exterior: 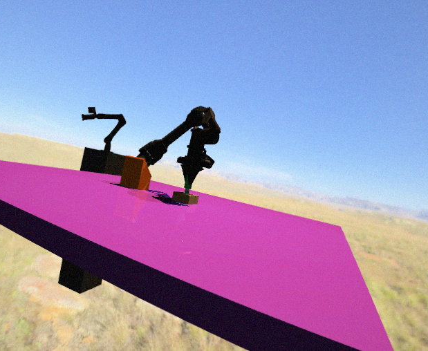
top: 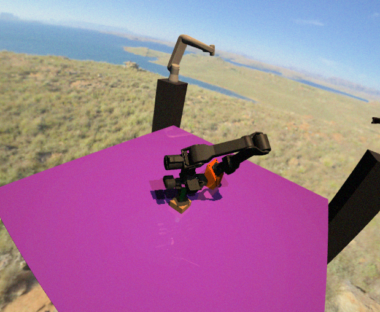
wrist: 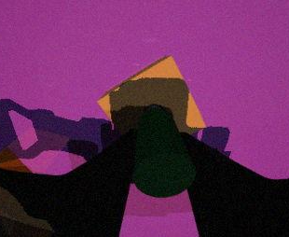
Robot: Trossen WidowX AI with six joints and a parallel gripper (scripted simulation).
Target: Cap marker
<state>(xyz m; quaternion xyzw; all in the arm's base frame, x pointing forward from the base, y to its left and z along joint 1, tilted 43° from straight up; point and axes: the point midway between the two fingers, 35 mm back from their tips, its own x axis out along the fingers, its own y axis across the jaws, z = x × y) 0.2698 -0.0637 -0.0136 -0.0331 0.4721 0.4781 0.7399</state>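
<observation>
Right now my gripper tip is 10 mm below the green marker cap. From my gripper tip the other things lie so: orange-brown holder block (50 mm below).
</observation>
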